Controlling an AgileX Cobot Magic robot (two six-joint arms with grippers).
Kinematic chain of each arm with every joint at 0, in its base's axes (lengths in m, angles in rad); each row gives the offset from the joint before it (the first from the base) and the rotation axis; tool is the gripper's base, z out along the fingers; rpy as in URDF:
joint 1: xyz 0 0 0.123 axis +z
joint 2: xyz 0 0 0 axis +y
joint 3: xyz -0.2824 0 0.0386 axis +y
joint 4: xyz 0.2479 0 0.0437 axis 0.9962 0 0.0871
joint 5: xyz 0 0 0 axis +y
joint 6: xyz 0.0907 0 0.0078 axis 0.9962 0 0.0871
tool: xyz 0 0 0 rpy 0 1.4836 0
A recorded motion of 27 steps. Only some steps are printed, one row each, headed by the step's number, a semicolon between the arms.
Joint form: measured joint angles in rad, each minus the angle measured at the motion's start. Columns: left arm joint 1, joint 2, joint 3, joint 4, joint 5, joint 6; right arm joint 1, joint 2, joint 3, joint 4, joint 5, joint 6.
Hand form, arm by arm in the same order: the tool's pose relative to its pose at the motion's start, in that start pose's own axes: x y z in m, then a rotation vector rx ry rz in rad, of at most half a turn. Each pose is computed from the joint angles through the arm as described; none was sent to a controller.
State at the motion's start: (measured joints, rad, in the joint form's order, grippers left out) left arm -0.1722 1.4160 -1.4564 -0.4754 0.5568 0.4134; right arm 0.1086 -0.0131 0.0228 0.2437 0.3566 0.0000
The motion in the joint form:
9: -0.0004 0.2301 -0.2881 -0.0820 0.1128 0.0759; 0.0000 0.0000 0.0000 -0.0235 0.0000 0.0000
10: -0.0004 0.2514 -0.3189 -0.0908 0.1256 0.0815; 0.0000 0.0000 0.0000 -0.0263 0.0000 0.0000
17: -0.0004 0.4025 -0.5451 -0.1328 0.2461 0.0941; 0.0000 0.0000 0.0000 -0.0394 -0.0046 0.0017
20: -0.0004 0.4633 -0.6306 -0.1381 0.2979 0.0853; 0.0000 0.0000 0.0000 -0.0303 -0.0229 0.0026
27: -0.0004 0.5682 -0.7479 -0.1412 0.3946 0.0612; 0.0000 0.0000 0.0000 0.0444 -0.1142 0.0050
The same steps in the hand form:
9: -0.0276 0.0048 0.0524 0.0911 0.0253 0.0254; 0.0000 -0.0007 0.0000 0.0082 0.0000 -0.0220
10: -0.0305 0.0050 0.0567 0.1017 0.0251 0.0272; 0.0000 -0.0008 0.0000 0.0092 0.0000 -0.0246
17: -0.0457 0.0053 0.0854 0.1811 0.0481 0.0371; -0.0004 -0.0012 0.0000 0.0137 -0.0046 -0.0353
20: -0.0476 0.0062 0.0975 0.2077 0.0699 0.0365; -0.0021 -0.0009 0.0000 0.0102 -0.0229 -0.0259
27: -0.0396 0.0090 0.1226 0.2522 0.1460 0.0222; -0.0104 0.0010 -0.0006 -0.0134 -0.1142 0.0474

